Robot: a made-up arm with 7 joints.
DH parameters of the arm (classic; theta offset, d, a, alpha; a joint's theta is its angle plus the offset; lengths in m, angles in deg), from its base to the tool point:
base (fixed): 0 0.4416 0.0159 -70
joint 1: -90 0.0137 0.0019 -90
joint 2: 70 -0.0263 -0.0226 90
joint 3: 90 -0.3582 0.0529 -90
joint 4: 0 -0.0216 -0.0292 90
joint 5: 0 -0.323 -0.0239 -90
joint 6: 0 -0.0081 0.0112 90
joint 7: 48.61 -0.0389 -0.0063 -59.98
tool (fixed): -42.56 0.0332 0 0
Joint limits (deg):
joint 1: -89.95..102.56
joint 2: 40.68..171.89
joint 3: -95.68..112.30
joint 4: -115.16..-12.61
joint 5: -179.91..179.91
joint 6: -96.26..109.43
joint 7: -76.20..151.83
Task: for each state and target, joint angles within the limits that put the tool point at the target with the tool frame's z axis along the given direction. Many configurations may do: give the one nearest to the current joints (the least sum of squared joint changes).
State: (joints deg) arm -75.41 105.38 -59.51 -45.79 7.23 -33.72 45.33
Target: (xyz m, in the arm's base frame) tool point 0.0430 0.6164 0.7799 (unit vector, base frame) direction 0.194 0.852 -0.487
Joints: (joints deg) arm -89.95 121.68 -42.09 -34.60 30.87 -49.35 63.09
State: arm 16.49 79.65 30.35 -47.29 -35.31 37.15 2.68
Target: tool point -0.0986 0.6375 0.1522 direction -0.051 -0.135 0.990
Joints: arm 29.67 58.85 14.22 -30.62 -35.52 11.71 -4.44
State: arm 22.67 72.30 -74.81 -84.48 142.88 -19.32 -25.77
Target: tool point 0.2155 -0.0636 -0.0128 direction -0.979 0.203 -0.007
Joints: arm -22.55 40.68 -75.69 -92.68 158.76 -0.57 -11.42
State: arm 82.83 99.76 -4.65 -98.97 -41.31 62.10 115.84
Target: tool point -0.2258 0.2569 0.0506 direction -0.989 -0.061 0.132
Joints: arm 66.94 60.19 -30.25 -101.09 -64.31 61.27 127.76
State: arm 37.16 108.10 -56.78 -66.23 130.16 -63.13 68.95
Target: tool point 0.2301 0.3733 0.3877 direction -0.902 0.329 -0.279
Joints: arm 43.12 154.01 -32.22 -110.74 106.00 -44.40 51.20
